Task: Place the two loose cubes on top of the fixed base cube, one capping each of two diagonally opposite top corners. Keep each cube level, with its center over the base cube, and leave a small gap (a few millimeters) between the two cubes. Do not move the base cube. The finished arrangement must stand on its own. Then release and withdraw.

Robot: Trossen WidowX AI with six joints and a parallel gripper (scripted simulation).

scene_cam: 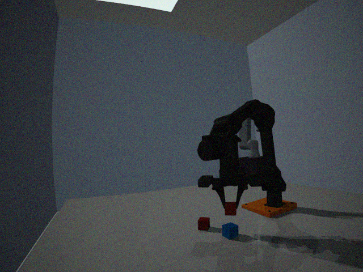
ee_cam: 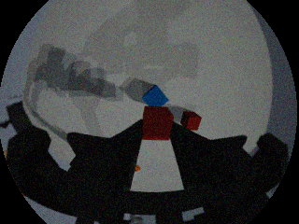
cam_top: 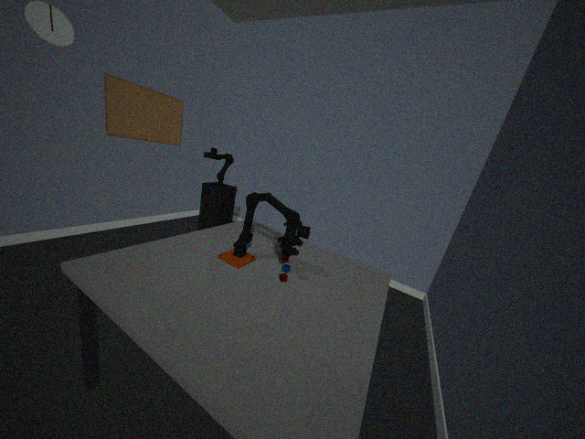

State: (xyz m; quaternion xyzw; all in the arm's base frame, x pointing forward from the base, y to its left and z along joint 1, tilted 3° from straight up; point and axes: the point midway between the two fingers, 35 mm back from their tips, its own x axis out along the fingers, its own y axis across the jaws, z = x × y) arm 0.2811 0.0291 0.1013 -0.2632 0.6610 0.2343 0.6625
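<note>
Right now my gripper tip is 20 mm short of the blue base cube, 10 mm to the right of it and 60 mm above it. Round my gripper tip: red cube (right at my gripper tip).
</note>
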